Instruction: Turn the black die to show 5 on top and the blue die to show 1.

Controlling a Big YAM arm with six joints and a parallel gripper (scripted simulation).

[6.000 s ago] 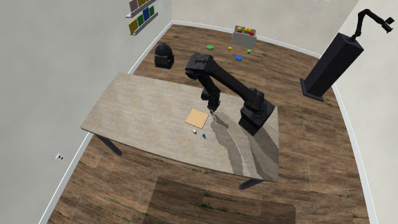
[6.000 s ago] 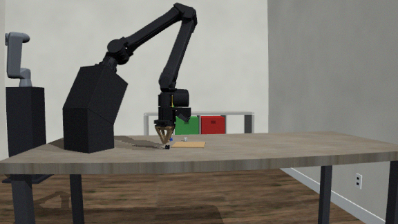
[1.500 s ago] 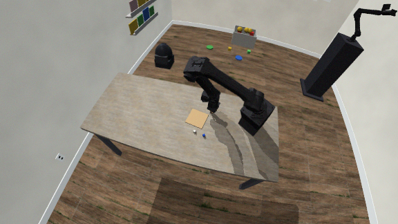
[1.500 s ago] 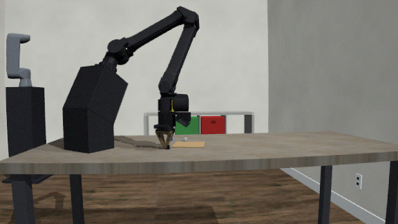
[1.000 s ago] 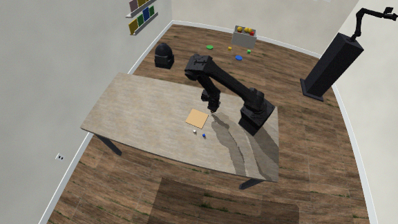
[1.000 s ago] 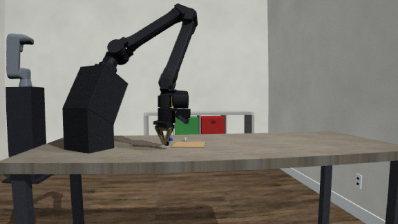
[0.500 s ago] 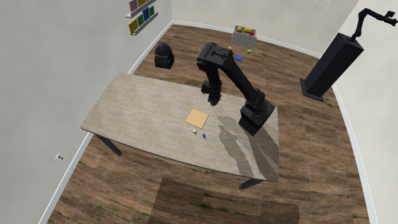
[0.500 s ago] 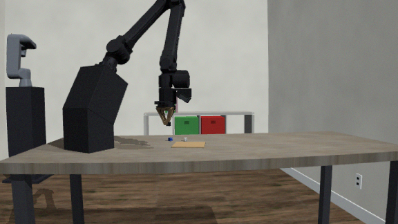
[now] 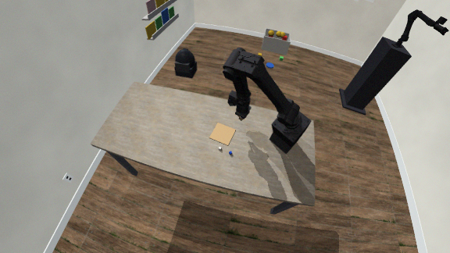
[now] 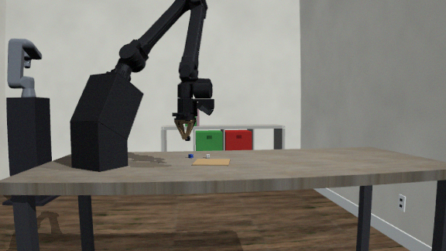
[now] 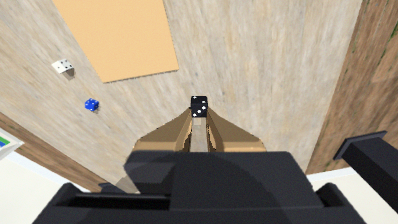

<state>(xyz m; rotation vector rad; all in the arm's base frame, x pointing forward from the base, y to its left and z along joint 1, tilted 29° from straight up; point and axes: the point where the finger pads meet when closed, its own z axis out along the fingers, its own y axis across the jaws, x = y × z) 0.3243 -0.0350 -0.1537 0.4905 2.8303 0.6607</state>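
The white die is 210 mm to the left of my hand, 100 mm below it and 80 mm ahead of it. Round my hand: black die 10 mm ahead; then blue die 220 mm to the left, 100 mm below, 10 mm ahead; then tan mat 110 mm below, 100 mm ahead, 90 mm to the left.
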